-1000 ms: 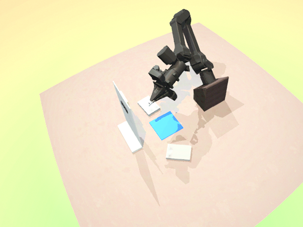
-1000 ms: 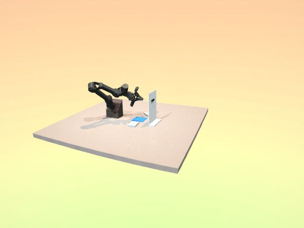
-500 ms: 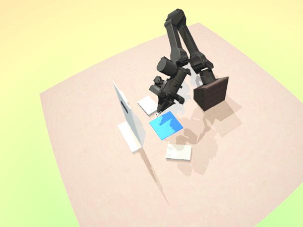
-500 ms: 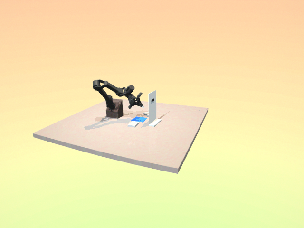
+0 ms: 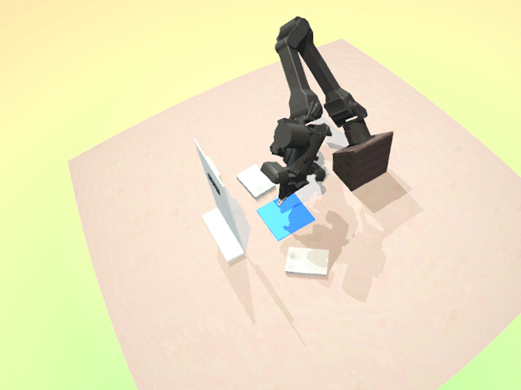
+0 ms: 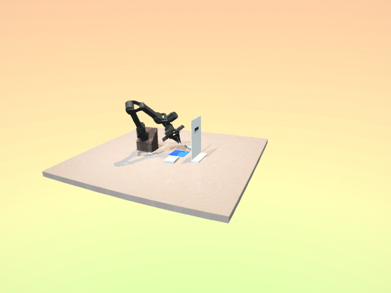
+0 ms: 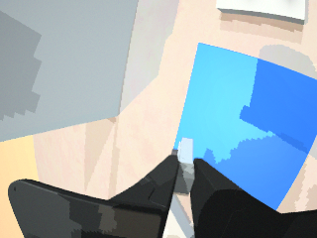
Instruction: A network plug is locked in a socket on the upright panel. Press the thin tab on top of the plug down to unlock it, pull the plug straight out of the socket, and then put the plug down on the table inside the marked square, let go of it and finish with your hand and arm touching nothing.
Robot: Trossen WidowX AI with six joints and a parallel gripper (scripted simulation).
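My gripper tip is 8 cm above the blue marked square and 1 cm past it. From my gripper tip the other things lie so: network plug right at my gripper tip; then upright panel 15 cm ahead, 6 cm to the right, 5 cm above.
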